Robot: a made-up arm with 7 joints.
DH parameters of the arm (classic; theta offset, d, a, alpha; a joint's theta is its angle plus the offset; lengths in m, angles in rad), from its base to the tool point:
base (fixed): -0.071 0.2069 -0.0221 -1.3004
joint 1: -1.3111 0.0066 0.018 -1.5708
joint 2: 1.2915 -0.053 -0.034 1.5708
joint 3: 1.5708 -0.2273 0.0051 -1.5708
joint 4: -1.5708 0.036 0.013 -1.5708
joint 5: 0 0.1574 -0.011 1.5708
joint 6: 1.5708 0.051 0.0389 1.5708
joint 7: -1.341 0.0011 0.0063 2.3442
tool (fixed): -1.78 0.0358 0 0
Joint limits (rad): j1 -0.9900..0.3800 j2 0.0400..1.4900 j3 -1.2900..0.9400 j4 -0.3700..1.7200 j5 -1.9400..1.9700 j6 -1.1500..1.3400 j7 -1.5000..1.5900
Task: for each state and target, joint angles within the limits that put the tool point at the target. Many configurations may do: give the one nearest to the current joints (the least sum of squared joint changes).
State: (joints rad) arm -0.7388 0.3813 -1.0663 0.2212 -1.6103 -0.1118 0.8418
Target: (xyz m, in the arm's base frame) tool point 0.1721 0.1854 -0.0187
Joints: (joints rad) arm -0.7275 0.8747 -0.9719 0.6237 -1.5326 -0.1441 0.8488
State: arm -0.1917 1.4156 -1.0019 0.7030 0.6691 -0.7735 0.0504
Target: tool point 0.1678 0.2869 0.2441
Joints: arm -0.8008 1.4423 -0.7165 0.6656 0.6648 -0.7601 -0.0035
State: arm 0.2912 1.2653 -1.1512 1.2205 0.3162 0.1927 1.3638
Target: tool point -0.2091 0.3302 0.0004
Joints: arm 0.3800 0.6794 -0.9870 1.5390 0.1593 0.0365 1.5687
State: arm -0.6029 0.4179 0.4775 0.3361 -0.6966 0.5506 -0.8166
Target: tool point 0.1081 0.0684 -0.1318
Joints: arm -0.5328 0.0400 0.0385 0.7491 -1.0765 0.4708 -0.9034
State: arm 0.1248 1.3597 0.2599 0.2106 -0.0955 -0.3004 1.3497
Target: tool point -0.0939 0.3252 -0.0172
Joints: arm 0.2918 0.6353 0.1520 0.7902 -0.1765 -0.1961 1.4317
